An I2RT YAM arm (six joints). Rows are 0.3 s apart.
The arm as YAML. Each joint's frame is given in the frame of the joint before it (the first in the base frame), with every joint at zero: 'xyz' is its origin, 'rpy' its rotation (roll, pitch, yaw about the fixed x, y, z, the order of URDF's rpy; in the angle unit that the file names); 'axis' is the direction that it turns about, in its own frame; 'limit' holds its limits. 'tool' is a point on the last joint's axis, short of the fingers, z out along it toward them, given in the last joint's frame.
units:
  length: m
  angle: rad
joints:
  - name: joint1
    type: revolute
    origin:
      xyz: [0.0, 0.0, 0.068]
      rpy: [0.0, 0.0, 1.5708]
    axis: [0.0, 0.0, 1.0]
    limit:
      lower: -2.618
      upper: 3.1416
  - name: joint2
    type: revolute
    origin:
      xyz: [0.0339, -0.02, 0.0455]
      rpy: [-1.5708, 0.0, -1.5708]
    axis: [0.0, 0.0, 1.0]
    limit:
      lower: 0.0
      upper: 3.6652
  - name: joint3
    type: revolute
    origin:
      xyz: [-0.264, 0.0, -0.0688]
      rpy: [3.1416, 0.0, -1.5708]
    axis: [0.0, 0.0, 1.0]
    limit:
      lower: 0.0
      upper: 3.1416
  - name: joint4
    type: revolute
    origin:
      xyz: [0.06, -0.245, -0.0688]
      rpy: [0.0, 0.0, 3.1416]
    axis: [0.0, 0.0, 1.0]
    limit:
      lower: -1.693
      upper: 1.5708
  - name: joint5
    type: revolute
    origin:
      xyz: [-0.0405, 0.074, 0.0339]
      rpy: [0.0, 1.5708, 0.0]
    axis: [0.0, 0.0, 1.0]
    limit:
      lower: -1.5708
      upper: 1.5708
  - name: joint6
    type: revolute
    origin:
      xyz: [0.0, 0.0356, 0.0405]
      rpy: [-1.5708, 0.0, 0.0]
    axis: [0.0, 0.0, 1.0]
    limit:
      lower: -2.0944
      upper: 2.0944
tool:
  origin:
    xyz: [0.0, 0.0, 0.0]
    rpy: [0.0, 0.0, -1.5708]
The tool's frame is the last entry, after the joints.
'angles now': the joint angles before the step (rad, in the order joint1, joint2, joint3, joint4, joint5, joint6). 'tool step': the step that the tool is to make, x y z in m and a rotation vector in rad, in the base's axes. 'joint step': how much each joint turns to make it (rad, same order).
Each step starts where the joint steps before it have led.
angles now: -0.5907, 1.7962, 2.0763, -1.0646, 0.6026, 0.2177
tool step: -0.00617, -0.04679, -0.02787, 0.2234, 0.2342, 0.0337
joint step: -0.1164, 0.2034, 0.2397, -0.3009, -0.1193, -0.1117
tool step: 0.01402, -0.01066, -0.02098, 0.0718, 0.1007, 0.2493
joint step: -0.0067, 0.0466, -0.0134, 0.0403, -0.1161, -0.2508
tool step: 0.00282, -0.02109, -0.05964, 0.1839, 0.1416, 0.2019
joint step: -0.0436, 0.0605, -0.1264, 0.0211, -0.1379, -0.2162
